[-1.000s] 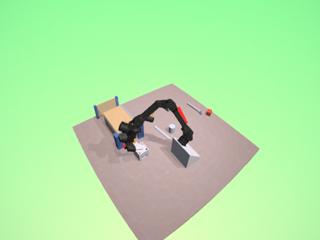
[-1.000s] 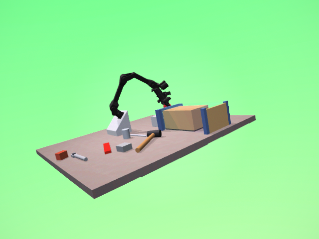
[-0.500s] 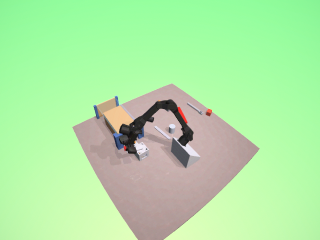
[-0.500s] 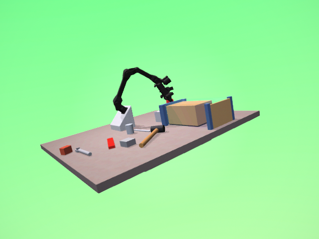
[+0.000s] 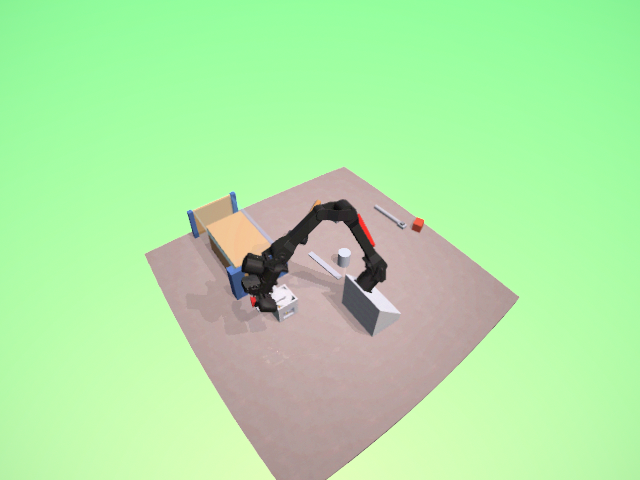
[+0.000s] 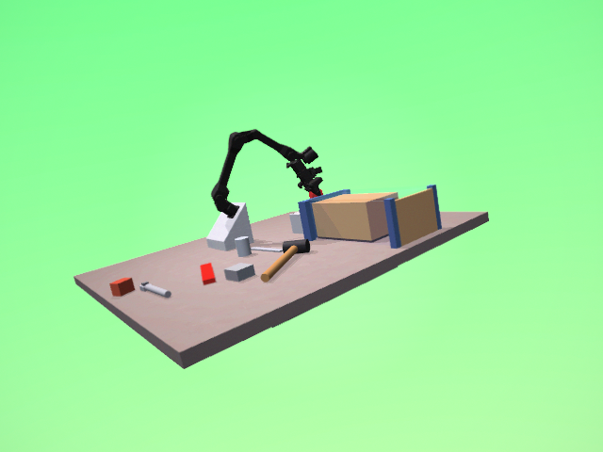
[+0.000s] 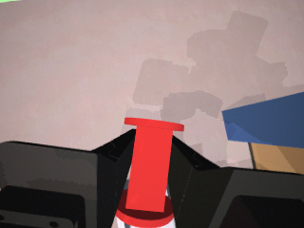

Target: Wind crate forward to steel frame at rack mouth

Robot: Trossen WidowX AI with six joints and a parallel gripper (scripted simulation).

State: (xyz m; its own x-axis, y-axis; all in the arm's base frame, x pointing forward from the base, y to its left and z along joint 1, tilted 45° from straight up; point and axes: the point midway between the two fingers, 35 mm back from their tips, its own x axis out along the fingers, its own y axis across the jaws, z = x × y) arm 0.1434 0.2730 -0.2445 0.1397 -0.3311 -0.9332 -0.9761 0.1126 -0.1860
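The winch handle lies 50 mm to the right of my gripper tip and 30 mm below it. The rest, counted from my gripper tip: flat steel bar 390 mm to the right, 130 mm below, 120 mm ahead; white winch 130 mm to the right, 100 mm below, 10 mm behind; red grip 20 mm to the right.
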